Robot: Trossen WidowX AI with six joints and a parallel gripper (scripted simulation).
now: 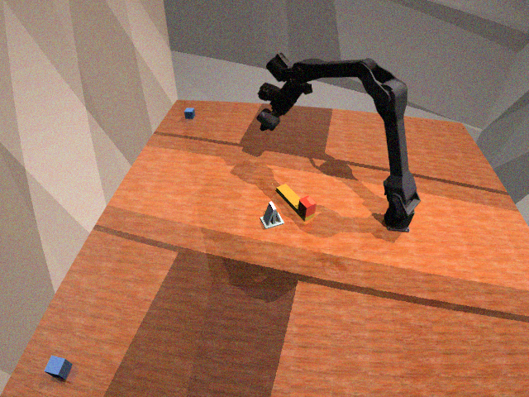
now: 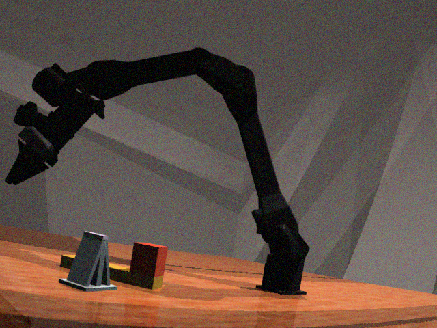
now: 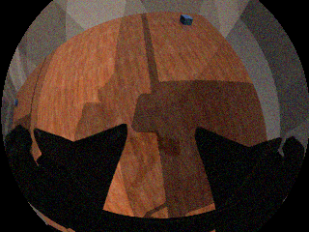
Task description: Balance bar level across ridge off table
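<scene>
The bar is 13 cm behind my gripper tip, 27 cm to the left of it and 8 cm below it.
</scene>
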